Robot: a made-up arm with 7 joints.
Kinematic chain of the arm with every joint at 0, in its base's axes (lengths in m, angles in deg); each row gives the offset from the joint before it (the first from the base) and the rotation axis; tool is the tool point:
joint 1: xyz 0 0 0.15 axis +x
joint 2: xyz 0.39 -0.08 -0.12 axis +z
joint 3: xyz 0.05 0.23 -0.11 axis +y
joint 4: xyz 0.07 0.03 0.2 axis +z
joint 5: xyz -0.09 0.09 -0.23 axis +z
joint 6: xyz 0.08 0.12 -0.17 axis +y
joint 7: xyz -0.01 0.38 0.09 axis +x
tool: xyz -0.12 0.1 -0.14
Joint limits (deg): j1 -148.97..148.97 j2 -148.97..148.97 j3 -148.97..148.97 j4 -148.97..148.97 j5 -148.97..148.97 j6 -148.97..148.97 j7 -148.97..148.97
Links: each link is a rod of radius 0.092 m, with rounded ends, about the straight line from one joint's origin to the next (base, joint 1, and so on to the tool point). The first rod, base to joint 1, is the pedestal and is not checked.
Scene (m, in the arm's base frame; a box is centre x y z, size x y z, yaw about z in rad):
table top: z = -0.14
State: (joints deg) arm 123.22 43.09 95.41 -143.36 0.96 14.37 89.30
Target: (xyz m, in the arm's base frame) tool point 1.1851 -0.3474 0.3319
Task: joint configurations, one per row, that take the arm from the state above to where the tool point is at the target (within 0.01 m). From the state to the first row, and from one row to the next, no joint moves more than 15 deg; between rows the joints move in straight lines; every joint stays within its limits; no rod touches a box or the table.
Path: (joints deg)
1: 126.44 38.72 81.26 -140.05 4.80 14.55 88.25
2: 129.66 34.35 67.11 -136.74 8.64 14.72 87.20
3: 132.88 29.98 52.96 -133.43 12.48 14.90 86.15
4: 136.10 25.61 38.82 -130.12 16.32 15.08 85.10
5: 139.31 21.24 24.67 -126.81 20.16 15.25 84.05
6: 142.53 16.87 10.52 -123.49 24.00 15.43 83.00
7: 145.75 12.50 -3.63 -120.18 27.84 15.61 81.95
8: 148.97 8.13 -17.78 -116.87 31.68 15.78 80.91

